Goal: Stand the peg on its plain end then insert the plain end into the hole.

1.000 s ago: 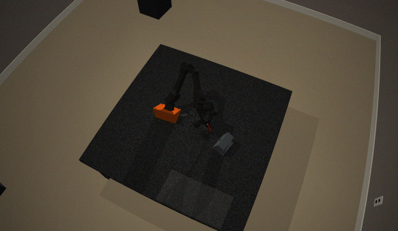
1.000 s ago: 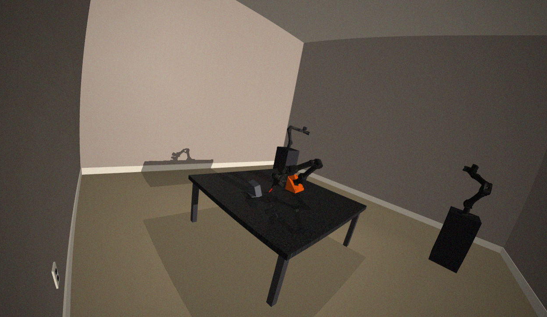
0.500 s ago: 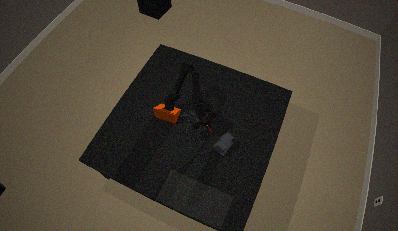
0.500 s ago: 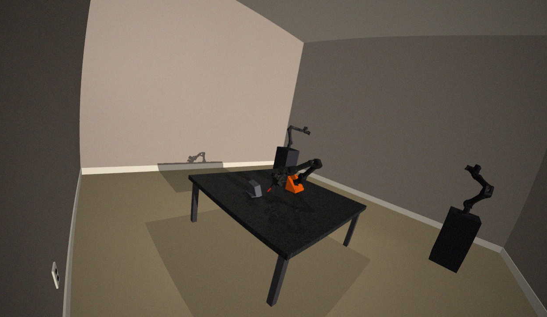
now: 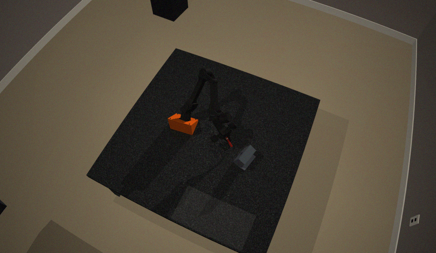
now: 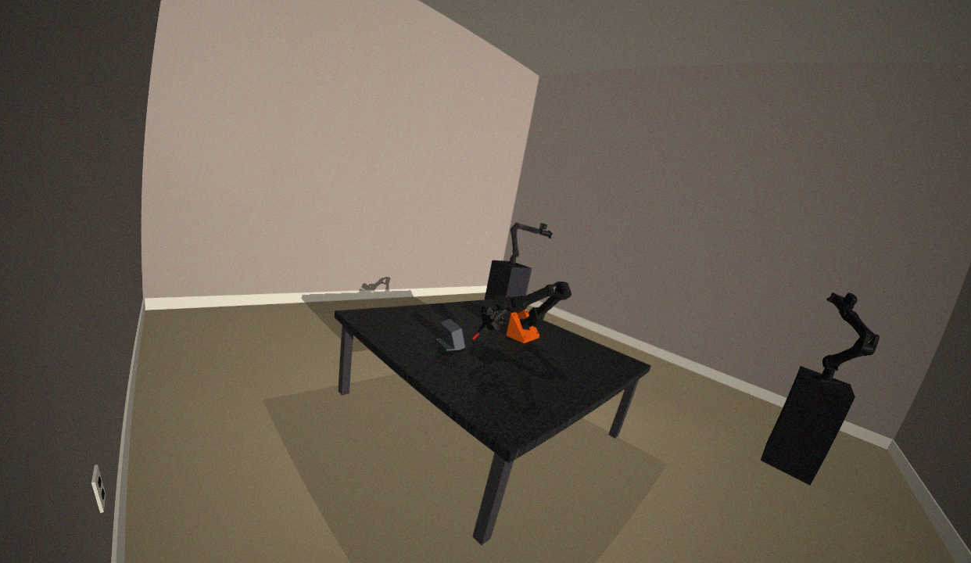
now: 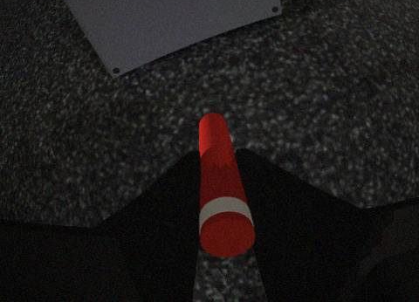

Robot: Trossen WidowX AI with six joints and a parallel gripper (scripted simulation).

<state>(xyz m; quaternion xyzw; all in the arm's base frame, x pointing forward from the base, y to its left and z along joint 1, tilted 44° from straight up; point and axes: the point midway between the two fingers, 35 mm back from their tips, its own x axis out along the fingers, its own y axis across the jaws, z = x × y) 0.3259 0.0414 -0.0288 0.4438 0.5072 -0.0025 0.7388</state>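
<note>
The grey sloped panel is 14 cm ahead of my gripper tip, 4 cm to the right of it and 1 cm below it. Round my gripper tip: red peg: 1 cm behind, 1 cm above.
</note>
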